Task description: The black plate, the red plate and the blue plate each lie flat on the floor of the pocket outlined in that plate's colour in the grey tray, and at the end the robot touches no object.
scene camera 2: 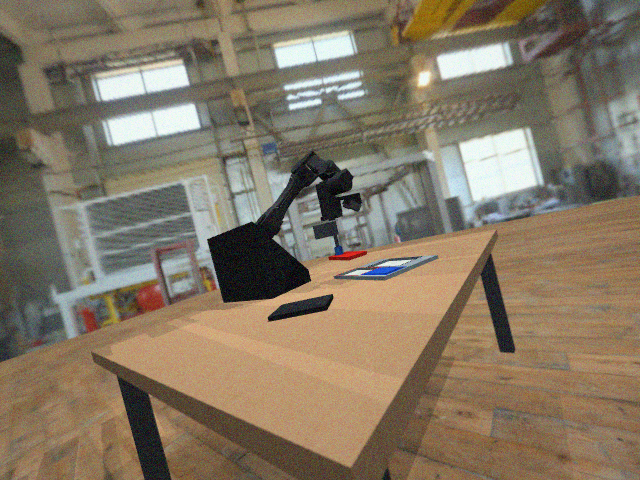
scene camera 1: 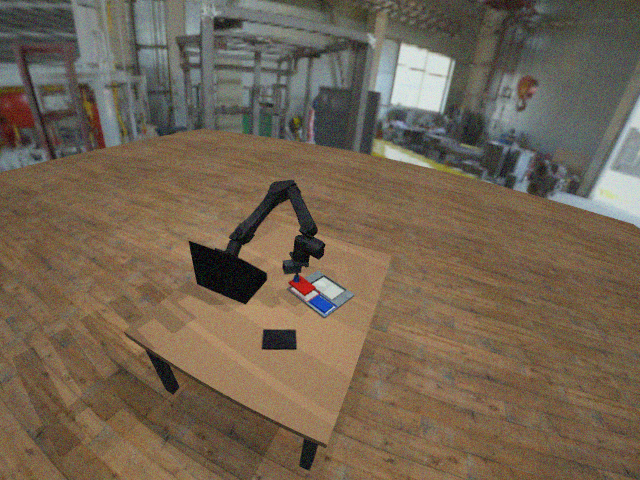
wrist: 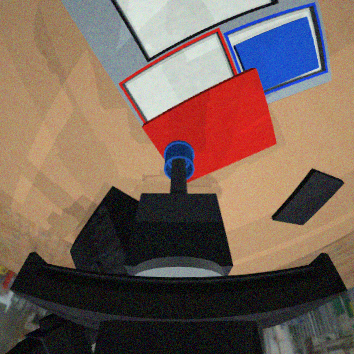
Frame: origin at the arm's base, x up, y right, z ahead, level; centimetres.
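Seen in the pictures: hand, its tool point: [scene camera 1: 296, 282] [wrist: 178, 149]; arm's base, origin of its link: [scene camera 2: 254, 248] [scene camera 1: 229, 257].
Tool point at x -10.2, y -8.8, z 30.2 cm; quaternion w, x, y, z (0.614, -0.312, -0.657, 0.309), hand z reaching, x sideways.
Pixels of each thing's middle, then the offset from my tool point to it. "spot": a spot on its surface instead. Level surfaces: height alone.
- red plate, middle of its body: [wrist: 212, 131] [scene camera 2: 347, 255] [scene camera 1: 302, 285] dz +3.6, dx +0.2, dy +1.3 cm
- red-outlined pocket, a spot on its surface: [wrist: 180, 75] spot: dz +5.0, dx -6.7, dy -4.0 cm
- blue plate, middle of its body: [wrist: 278, 55] [scene camera 2: 381, 272] [scene camera 1: 321, 304] dz +14.5, dx -6.2, dy +2.9 cm
- black-outlined pocket, a spot on its surface: [wrist: 185, 20] spot: dz +10.1, dx -6.7, dy -7.3 cm
- black plate, middle of its body: [wrist: 307, 200] [scene camera 2: 302, 307] [scene camera 1: 279, 339] dz +5.0, dx -6.5, dy +29.0 cm
- wooden table, height of its surface: dx -7.1 cm
My suction cup [scene camera 1: 296, 278] [scene camera 2: 338, 250] [wrist: 179, 159] is shut on the red plate [scene camera 1: 303, 285] [scene camera 2: 351, 255] [wrist: 220, 125], near one corner of it. The plate hangs level above the table and, in the wrist view, covers part of the red-outlined pocket [wrist: 180, 75]. The blue plate [scene camera 1: 322, 303] [scene camera 2: 383, 270] [wrist: 280, 55] lies in the blue-outlined pocket of the grey tray [scene camera 1: 343, 298] [scene camera 2: 413, 266] [wrist: 92, 30]. The black-outlined pocket [scene camera 1: 325, 287] [wrist: 185, 20] shows its pale floor. The black plate [scene camera 1: 279, 339] [scene camera 2: 301, 307] [wrist: 308, 197] lies flat on the table, apart from the tray.
A large black angular block [scene camera 1: 224, 271] [scene camera 2: 255, 266] [wrist: 105, 232] stands on the wooden table [scene camera 1: 232, 356] [scene camera 2: 268, 382] beside the arm's base. The table's right edge runs past the tray.
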